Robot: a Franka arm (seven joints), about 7 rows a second.
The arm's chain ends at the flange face. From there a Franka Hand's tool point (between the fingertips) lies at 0.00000 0.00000 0.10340 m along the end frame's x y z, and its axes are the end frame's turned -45 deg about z.
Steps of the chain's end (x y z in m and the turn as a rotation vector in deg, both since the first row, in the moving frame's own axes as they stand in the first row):
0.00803, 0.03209, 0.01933, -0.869, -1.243, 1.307
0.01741, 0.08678, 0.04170, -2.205, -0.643, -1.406
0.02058, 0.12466, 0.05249, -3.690, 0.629, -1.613
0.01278, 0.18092, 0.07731, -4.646, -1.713, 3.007
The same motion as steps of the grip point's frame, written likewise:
-0.01970, 0.02786, 0.01929, 0.264, -1.493, 1.307
-0.05266, 0.07571, 0.04162, -1.105, -2.014, -1.406
-0.07742, 0.10826, 0.05227, -3.054, -2.164, -1.613
-0.12709, 0.14049, 0.07692, -2.074, -4.496, 3.007

